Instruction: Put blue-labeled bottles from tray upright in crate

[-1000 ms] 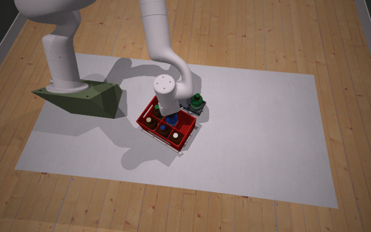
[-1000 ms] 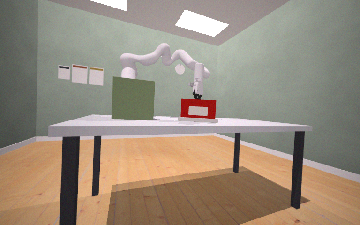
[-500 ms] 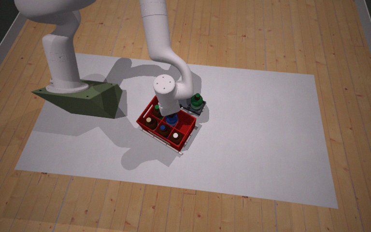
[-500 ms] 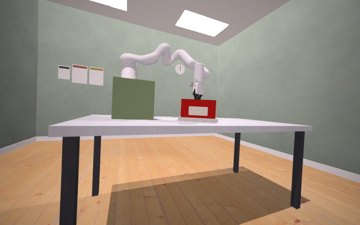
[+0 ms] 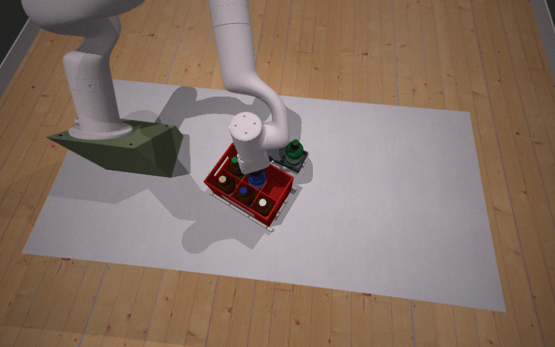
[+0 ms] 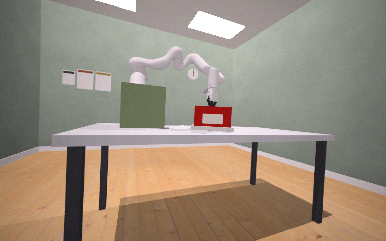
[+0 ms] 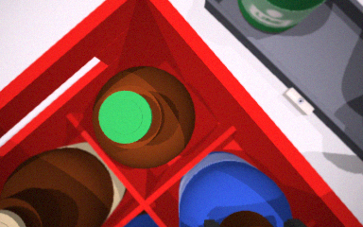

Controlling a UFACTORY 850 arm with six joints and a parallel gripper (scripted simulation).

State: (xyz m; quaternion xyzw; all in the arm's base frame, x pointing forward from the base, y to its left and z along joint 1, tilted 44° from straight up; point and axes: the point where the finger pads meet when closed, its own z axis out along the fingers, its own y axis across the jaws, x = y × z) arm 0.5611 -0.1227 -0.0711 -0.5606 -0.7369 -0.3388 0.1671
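My gripper is now 7 cm above the blue-labeled bottle. The rest, counted from my hand: red crate: 9 cm below, 4 cm to the right, 2 cm behind; then green bottle: 20 cm to the left, 9 cm below, 1 cm behind; then dark tray: 16 cm below, 15 cm to the left, 7 cm ahead.
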